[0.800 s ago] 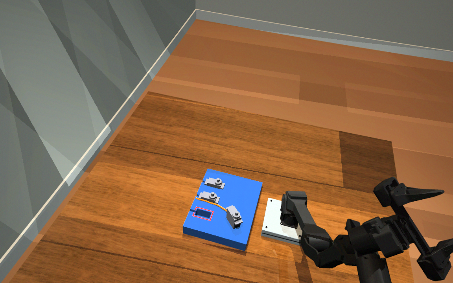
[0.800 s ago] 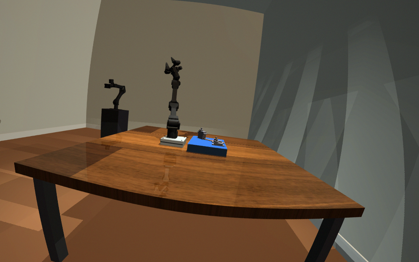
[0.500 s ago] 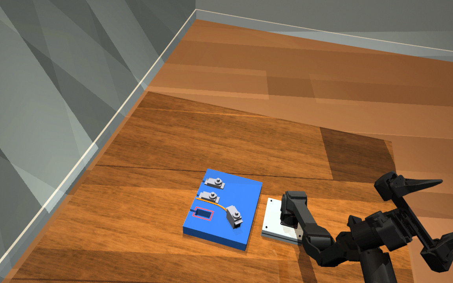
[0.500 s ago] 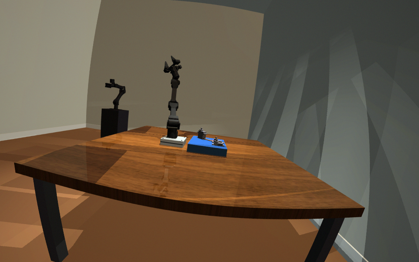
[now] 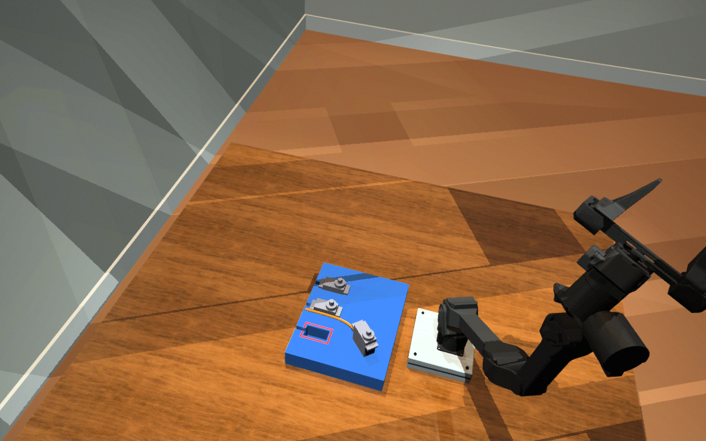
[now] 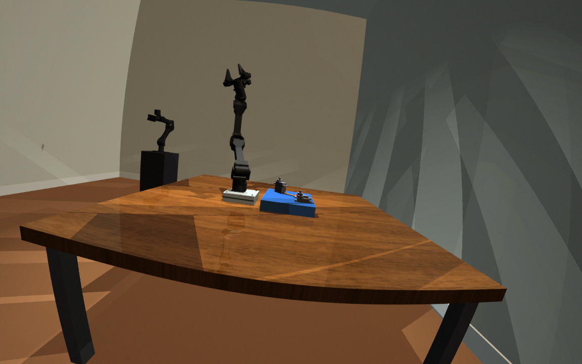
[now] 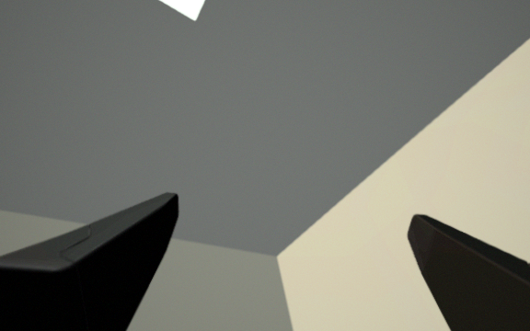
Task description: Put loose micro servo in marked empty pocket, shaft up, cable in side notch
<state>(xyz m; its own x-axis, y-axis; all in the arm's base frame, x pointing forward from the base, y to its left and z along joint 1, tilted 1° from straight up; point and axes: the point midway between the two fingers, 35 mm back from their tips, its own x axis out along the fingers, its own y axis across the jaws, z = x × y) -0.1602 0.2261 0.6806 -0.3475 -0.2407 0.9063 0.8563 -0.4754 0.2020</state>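
Right now the blue deck is 40 cm ahead of my gripper tip, 22 cm to the right of it and 72 cm below it.
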